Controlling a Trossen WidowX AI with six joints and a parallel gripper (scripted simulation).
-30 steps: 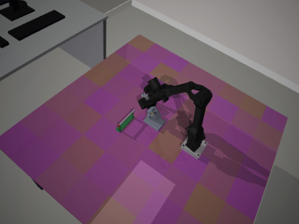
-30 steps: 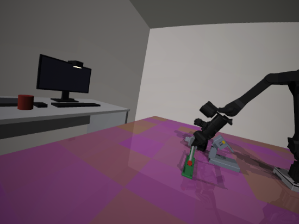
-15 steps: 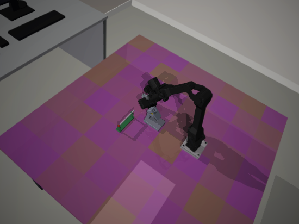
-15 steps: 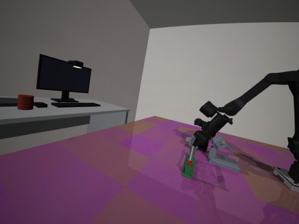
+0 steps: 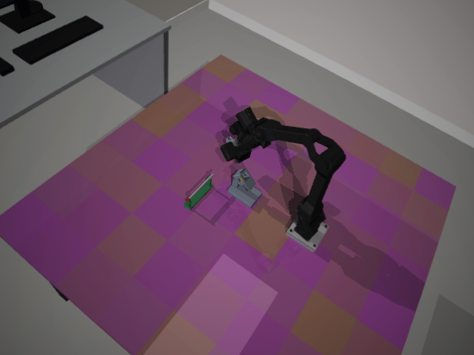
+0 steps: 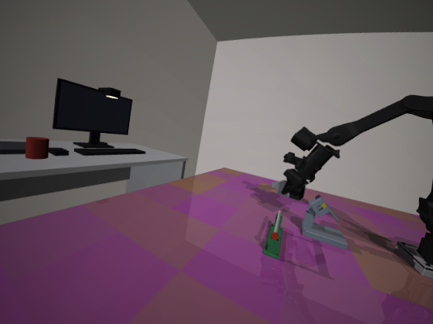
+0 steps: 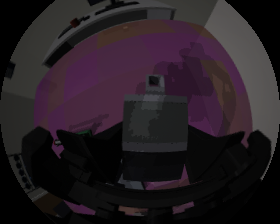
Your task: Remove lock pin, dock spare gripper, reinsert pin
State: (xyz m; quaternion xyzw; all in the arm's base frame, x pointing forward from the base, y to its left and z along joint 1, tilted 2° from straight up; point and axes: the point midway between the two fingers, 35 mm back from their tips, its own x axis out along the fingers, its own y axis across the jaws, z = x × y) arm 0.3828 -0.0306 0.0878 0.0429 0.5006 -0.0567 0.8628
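The grey mount lies 120 mm behind my gripper tip, 80 mm to the left of it and 20 mm below it. Round my gripper tip: spare gripper (20 mm above); then green cradle (220 mm to the left, 50 mm below, 30 mm behind).
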